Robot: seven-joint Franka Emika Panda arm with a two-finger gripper.
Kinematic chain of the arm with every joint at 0, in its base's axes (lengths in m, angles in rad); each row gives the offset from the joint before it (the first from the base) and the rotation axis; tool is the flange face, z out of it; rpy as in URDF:
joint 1: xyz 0 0 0.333 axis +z
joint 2: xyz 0 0 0 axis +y
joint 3: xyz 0 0 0.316 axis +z
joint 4: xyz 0.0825 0 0 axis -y
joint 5: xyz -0.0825 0 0.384 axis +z
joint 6: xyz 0 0 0 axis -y
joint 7: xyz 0.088 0 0 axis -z
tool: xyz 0 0 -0.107 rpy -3.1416 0 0
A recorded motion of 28 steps. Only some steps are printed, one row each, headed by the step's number.
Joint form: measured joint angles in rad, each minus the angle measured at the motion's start. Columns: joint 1, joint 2, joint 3, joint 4, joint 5, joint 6, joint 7.
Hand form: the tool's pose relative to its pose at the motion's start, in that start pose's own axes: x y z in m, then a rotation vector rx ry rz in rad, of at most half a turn. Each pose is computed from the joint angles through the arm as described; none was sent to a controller.
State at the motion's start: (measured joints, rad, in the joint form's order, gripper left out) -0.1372 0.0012 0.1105 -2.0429 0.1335 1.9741 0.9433
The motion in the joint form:
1: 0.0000 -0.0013 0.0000 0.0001 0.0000 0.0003 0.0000
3: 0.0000 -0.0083 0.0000 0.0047 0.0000 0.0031 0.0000
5: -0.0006 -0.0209 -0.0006 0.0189 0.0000 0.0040 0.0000
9: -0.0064 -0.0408 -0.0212 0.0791 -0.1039 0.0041 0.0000
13: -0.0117 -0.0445 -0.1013 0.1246 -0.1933 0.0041 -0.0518
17: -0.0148 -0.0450 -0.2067 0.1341 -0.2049 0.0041 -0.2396
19: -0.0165 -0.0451 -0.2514 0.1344 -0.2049 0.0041 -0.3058
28: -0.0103 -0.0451 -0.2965 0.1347 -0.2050 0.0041 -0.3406
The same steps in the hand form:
1: -0.0002 0.0001 -0.0008 0.0013 0.0010 -0.0002
3: -0.0007 -0.0005 -0.0068 0.0128 0.0096 -0.0015
5: -0.0014 -0.0016 -0.0204 0.0352 0.0257 -0.0035
9: 0.0146 0.0029 -0.0621 0.0459 0.1506 -0.0222
13: 0.0572 0.0299 -0.0930 0.0328 0.2481 -0.0201
17: 0.1025 0.0711 -0.1047 0.0125 0.2646 -0.1019
19: 0.1202 0.0904 -0.1074 0.0056 0.2648 -0.1212
28: 0.1344 0.1072 -0.1095 0.0027 0.2645 -0.1169

